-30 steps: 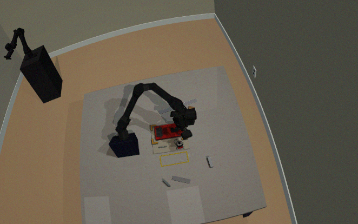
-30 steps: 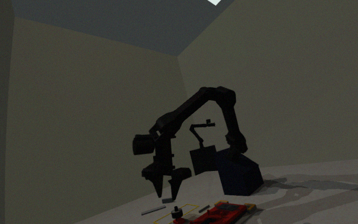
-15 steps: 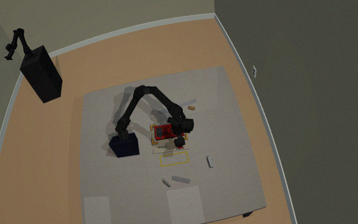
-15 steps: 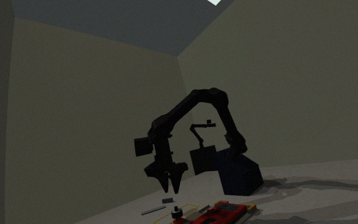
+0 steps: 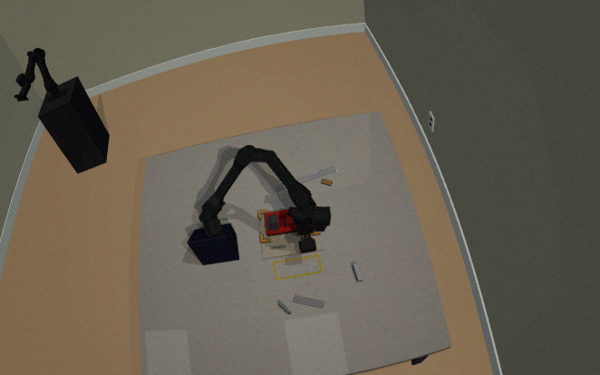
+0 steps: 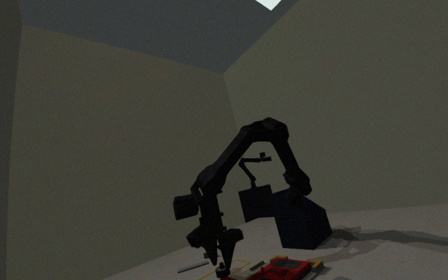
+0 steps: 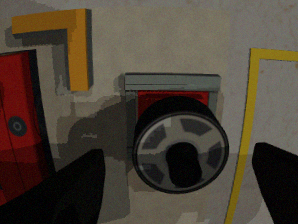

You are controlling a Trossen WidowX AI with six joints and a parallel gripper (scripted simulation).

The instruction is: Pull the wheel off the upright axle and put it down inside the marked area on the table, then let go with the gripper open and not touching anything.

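Now: gripper tip 10 mm above the wheel. Also, from my gripper tip: long grey strip 70 mm ahead, 330 mm to the left, 50 mm below; then grey stand 50 mm behind, 100 mm to the left, 40 mm below; then orange block 160 mm ahead, 280 mm to the left, 50 mm below.
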